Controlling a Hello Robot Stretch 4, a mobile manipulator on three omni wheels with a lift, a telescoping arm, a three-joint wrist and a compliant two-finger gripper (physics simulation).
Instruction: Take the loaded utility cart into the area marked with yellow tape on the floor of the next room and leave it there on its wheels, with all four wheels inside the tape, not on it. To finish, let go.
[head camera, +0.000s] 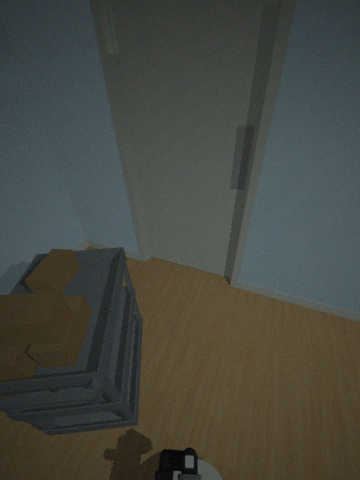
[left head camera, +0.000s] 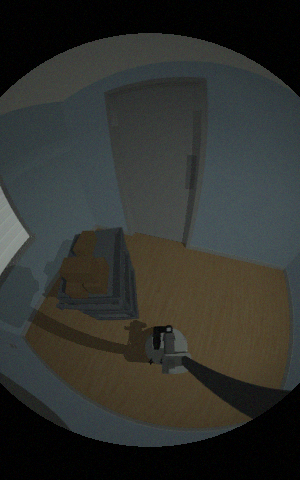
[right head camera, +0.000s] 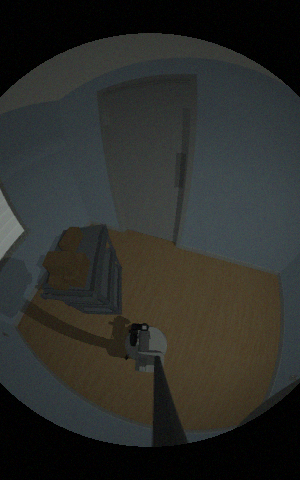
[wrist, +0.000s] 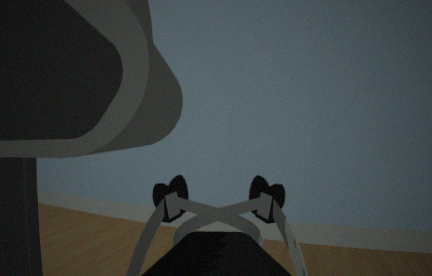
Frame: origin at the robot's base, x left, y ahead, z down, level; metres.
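Seen in the pictures: gripper, fingertip midpoint: (left head camera: 155, 364) (right head camera: 131, 360) (wrist: 218, 191).
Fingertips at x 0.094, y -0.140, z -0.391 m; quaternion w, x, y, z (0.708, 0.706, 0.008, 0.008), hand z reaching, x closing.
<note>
Offsets run from my fingertips to a thing's top centre. "pt": to the spot under its first point.
A grey utility cart (head camera: 107, 320) (left head camera: 120, 270) (right head camera: 106, 270) stands upright on the wood floor at the left, near the left wall. Brown boxes @[dx +0.428, dy +0.564, dz -0.611 m] (head camera: 55, 325) (left head camera: 85, 272) (right head camera: 67, 267) lie on its top tray. My gripper (wrist: 218, 191) is open and empty; its two fingertips stand apart in the wrist view with the blue wall behind them. It is apart from the cart, which does not show in the wrist view. Yellow tape does not show in these views.
A grey door @[pt dx -0.060, dy +1.758, dz -0.757 m] (head camera: 185, 150) (left head camera: 155, 165) (right head camera: 145, 160) in the blue wall is closed, just behind and right of the cart. A bright window @[pt dx +1.603, dy +0.887, dz -0.680 m] (left head camera: 10, 230) (right head camera: 7, 225) is at the left edge. My base (left head camera: 175, 345) (right head camera: 155, 342) stands to the right of the cart's near end.
</note>
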